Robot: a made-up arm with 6 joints.
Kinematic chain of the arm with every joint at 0, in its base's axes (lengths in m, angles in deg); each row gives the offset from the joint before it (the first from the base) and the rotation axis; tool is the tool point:
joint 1: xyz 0 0 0.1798 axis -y
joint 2: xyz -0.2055 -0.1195 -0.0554 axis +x
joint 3: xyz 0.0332 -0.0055 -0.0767 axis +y
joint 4: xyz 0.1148 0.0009 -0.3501 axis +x
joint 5: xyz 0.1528 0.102 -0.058 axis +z
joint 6: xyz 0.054 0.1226 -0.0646 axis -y
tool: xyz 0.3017 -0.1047 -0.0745
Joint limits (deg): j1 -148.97..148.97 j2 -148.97..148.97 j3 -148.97..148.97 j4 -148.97..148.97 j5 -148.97..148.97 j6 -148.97..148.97
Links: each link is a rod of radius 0.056 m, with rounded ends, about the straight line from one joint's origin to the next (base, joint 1, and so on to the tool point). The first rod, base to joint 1, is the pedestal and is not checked.
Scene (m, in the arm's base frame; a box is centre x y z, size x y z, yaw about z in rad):
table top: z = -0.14
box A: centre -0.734 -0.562 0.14 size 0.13 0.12 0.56 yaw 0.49
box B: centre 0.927 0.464 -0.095 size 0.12 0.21 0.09 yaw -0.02
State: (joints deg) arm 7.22 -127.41 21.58 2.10 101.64 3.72
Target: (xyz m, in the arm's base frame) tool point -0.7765 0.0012 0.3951
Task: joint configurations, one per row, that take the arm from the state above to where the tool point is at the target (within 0.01 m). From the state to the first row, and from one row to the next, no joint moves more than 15 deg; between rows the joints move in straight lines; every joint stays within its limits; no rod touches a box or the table.
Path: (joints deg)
1: 3.58 -132.80 20.83 -10.49 104.24 -0.57
2: -0.06 -138.19 20.08 -23.07 106.84 -4.87
3: -3.70 -143.58 19.33 -35.66 109.44 -9.16
4: -7.34 -148.97 18.59 -48.24 112.04 -13.45
5: -2.65 -148.97 30.99 -58.74 121.27 -16.15
6: 2.04 -148.97 43.40 -69.25 130.51 -18.84
7: 6.73 -148.97 55.80 -79.75 139.74 -21.54
8: 11.42 -148.97 68.20 -90.25 148.97 -24.24

